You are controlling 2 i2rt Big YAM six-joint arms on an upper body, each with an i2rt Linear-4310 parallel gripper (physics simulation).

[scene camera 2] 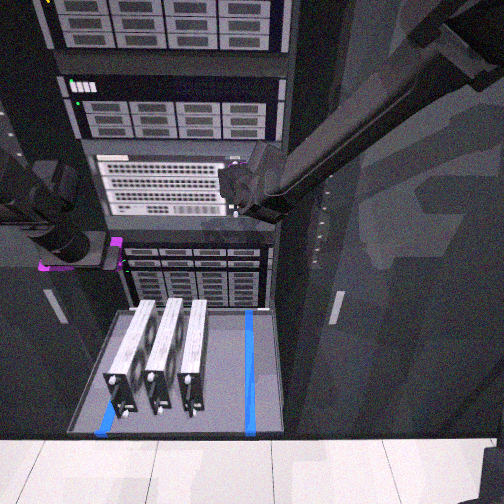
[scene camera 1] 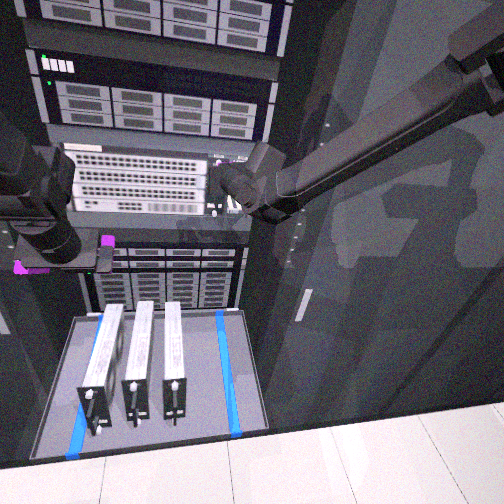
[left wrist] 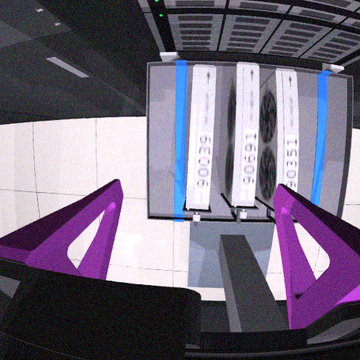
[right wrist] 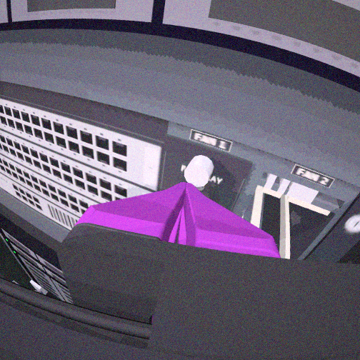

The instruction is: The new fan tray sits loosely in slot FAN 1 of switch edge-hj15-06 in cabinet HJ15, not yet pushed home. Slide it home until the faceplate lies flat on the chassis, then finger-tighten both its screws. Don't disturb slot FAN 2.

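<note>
The switch [scene camera 1: 140,182] [scene camera 2: 165,187] [right wrist: 60,150] has a pale port face. Right of it, in slot FAN 1, is the fan tray's dark faceplate [right wrist: 232,172]. Its white upper screw [right wrist: 198,171] stands just beyond my right gripper [right wrist: 184,192], which is shut and empty, tips at the screw's lower left; contact is unclear. A white lower screw [scene camera 1: 214,213] [scene camera 2: 235,214] shows below the right wrist. The gripper hides the faceplate's lower part; how flat it sits is unclear. Slot FAN 2 [right wrist: 305,225] lies to the right. My left gripper [left wrist: 197,189] is open and empty, away from the switch.
Below the switch, a grey shelf [scene camera 1: 200,400] [scene camera 2: 225,400] [left wrist: 162,150] with blue strips [scene camera 1: 228,375] [scene camera 2: 250,375] holds three upright fan units [scene camera 1: 174,345] [scene camera 2: 194,340] [left wrist: 201,135]. Servers [scene camera 1: 160,110] [scene camera 2: 175,120] sit above the switch, with more below it. Dark cabinet panels flank the rack.
</note>
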